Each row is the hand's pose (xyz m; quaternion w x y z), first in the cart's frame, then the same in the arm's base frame.
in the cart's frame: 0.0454 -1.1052 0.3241 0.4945 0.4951 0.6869 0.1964
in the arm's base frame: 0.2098 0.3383 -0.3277 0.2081 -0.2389 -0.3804 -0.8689
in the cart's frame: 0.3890 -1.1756 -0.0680 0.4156 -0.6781 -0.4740 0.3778
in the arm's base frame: 0.1499 0.7865 -0.0588 0.4783 0.2204 -0.8500 -0.0131
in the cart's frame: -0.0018 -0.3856 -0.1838 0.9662 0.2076 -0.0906 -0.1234
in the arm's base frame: -0.5381 0.2573 0.1328 0.3342 0.8623 0.1035 0.3663
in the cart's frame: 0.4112 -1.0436 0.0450 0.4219 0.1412 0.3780 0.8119
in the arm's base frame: 0.1703 0.6351 0.0270 0.2981 -0.1474 0.3866 -0.8602
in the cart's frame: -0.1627 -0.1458 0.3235 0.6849 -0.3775 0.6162 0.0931
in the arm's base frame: -0.3947 -0.3075 0.0980 0.5731 0.0305 -0.0161 0.8188
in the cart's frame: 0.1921 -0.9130 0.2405 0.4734 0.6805 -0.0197 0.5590
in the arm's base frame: 0.1264 0.3375 -0.0859 0.5716 -0.6368 0.1124 -0.5051
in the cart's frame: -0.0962 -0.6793 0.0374 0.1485 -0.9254 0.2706 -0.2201
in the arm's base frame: -0.2807 0.2389 -0.1456 0.8772 -0.4259 -0.1809 0.1278
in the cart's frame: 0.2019 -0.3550 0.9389 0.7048 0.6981 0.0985 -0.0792
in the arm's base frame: 0.3221 -0.4911 0.1869 0.1593 -0.7915 -0.4115 -0.4229
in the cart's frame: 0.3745 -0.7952 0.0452 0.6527 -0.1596 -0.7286 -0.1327
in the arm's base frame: 0.0227 0.4740 0.1506 0.4382 0.7811 -0.3403 -0.2864
